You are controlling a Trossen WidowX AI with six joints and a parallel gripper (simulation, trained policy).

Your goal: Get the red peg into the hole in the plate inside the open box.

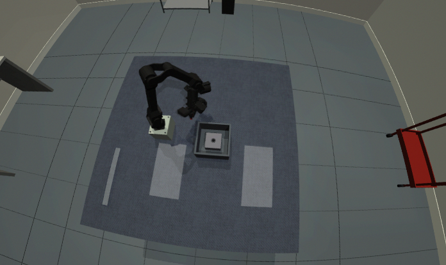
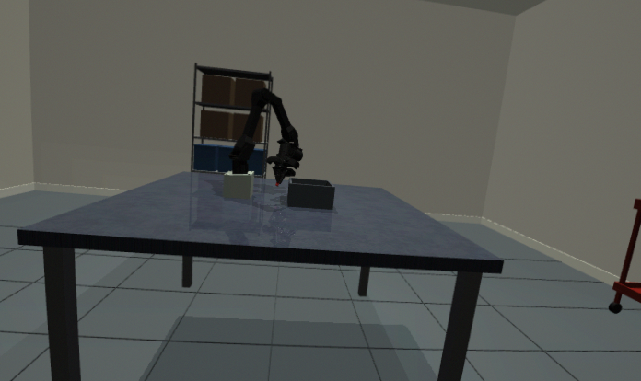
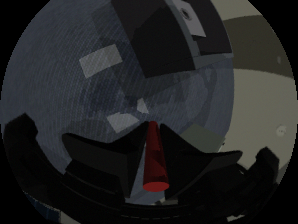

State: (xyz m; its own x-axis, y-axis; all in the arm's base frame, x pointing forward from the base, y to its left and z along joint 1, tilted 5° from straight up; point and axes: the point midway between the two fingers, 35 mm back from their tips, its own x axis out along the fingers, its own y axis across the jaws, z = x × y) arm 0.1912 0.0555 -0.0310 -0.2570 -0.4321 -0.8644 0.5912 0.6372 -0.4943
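Right now my gripper tip is 160 mm to the left of the plate, 110 mm short of it and 10 mm above it. From my gripper tip the other things lie so: red peg: 20 mm above, 10 mm to the left; then dark box: 160 mm to the right, 110 mm ahead, 30 mm below.
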